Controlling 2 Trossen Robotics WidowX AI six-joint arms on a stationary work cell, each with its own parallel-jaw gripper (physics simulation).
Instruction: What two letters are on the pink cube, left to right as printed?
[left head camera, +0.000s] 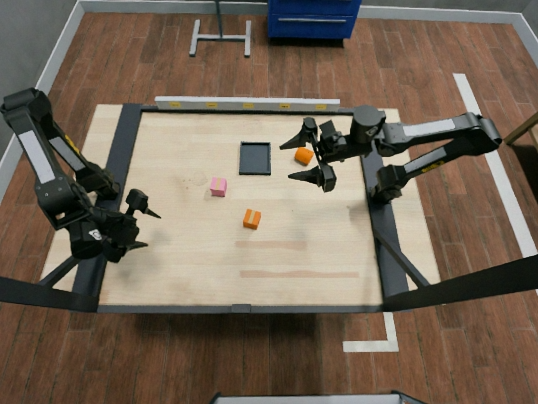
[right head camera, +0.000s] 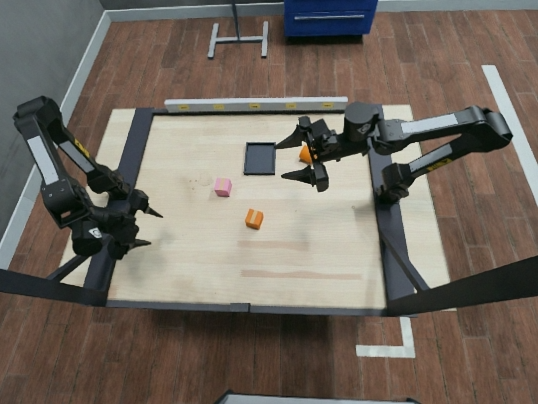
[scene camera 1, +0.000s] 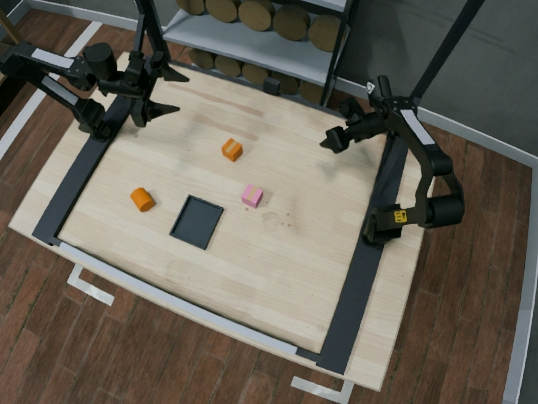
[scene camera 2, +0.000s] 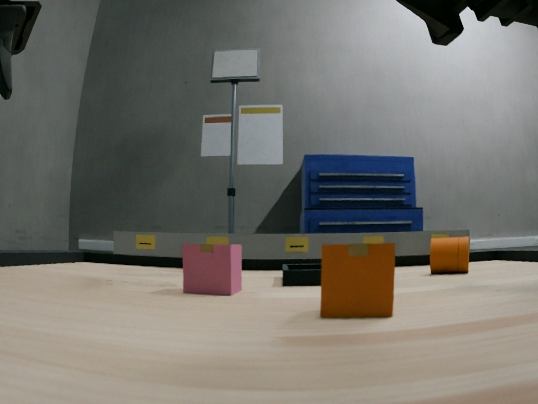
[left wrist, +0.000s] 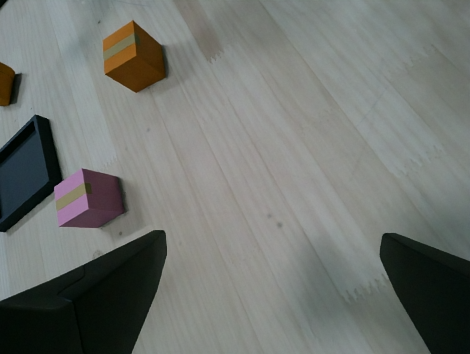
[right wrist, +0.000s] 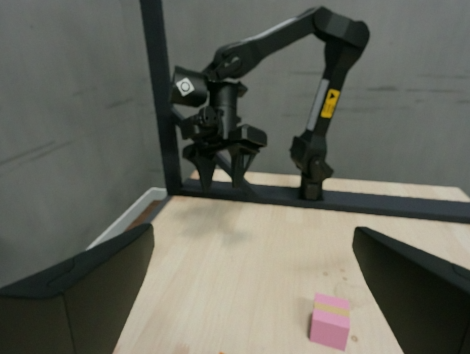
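Where they show: left gripper, between the fingertips: (left head camera: 154, 231) (right head camera: 157, 230) (scene camera 1: 328, 140) (left wrist: 272, 242) (right wrist: 219, 191); right gripper, between the fingertips: (left head camera: 283, 162) (right head camera: 277, 161) (scene camera 1: 184, 94) (right wrist: 253, 235); left arm's base, origin of its link: (left head camera: 108, 191) (right head camera: 119, 191) (scene camera 1: 374, 236) (right wrist: 310, 194); right arm's base, origin of its link: (left head camera: 380, 195) (right head camera: 388, 194) (scene camera 1: 101, 132).
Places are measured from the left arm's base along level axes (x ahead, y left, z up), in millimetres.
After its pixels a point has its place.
The pink cube (left head camera: 218, 187) {x 372, y 3, z 26 mm} (right head camera: 223, 187) {x 376, y 4, z 26 mm} (scene camera 1: 252, 196) {x 365, y 25, z 26 mm} (scene camera 2: 207, 272) {x 368, y -6, z 1 mm} (left wrist: 104, 200) {x 356, y -4, z 5 mm} (right wrist: 329, 329) {x 392, y 14, z 15 mm} sits on the table with a tan tape strip across its top that folds a little over the side. I can make out no letters on the faces that show; its underside is hidden. My left gripper (left head camera: 153, 231) {x 219, y -178, z 108 mm} (right head camera: 156, 230) {x 219, y -178, z 108 mm} (left wrist: 272, 242) {x 219, y -178, z 108 mm} (right wrist: 219, 191) {x 219, y -178, z 108 mm} is open and empty above the table, left of the cube in the head views. My right gripper (left head camera: 285, 162) {x 566, y -62, z 283 mm} (right head camera: 279, 162) {x 566, y -62, z 283 mm} (scene camera 1: 183, 94) {x 566, y -62, z 283 mm} (right wrist: 253, 235) {x 566, y -62, z 283 mm} is open and empty, raised right of the cube in the head views.
An orange cube with tape (left head camera: 252, 219) {x 486, y -110, z 26 mm} (right head camera: 254, 219) {x 487, y -110, z 26 mm} (scene camera 1: 232, 150) {x 476, y -88, z 26 mm} (scene camera 2: 357, 282) {x 478, y -122, z 3 mm} (left wrist: 135, 57) {x 457, y -113, z 24 mm} stands near the pink one. A dark tray (left head camera: 255, 174) {x 492, y 76, z -13 mm} (scene camera 1: 188, 242) {x 484, y 208, z -2 mm} lies beyond, and an orange cylinder (left head camera: 303, 156) {x 661, y 130, z 22 mm} (scene camera 1: 142, 199) {x 654, y 151, z 30 mm} (scene camera 2: 450, 255) {x 656, y 125, z 6 mm} lies under the right gripper's side in the head views.
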